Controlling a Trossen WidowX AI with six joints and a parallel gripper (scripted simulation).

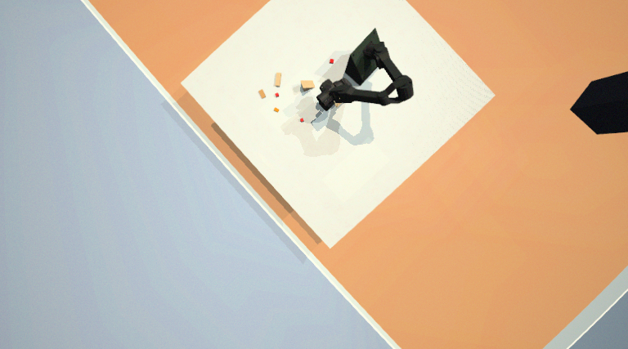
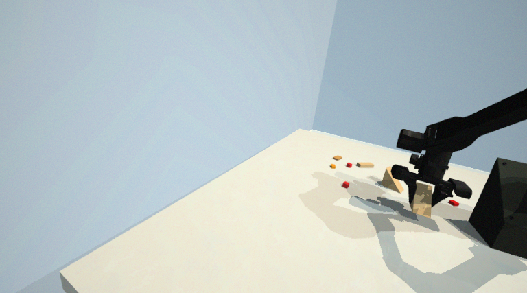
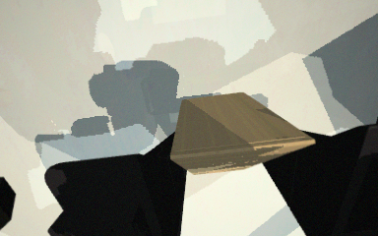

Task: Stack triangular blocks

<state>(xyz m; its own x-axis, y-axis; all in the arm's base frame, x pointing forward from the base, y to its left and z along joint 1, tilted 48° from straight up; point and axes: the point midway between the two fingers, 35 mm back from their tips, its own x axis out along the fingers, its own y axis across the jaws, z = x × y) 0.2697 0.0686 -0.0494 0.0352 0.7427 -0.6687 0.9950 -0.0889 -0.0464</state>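
Right now my gripper tip is 10 mm to the left of the triangular block and 10 mm below it. The rest, counted from my gripper tip: orange cube 250 mm ahead, 210 mm to the right, 30 mm below; then red cube 160 mm behind, 150 mm to the right, 30 mm below.
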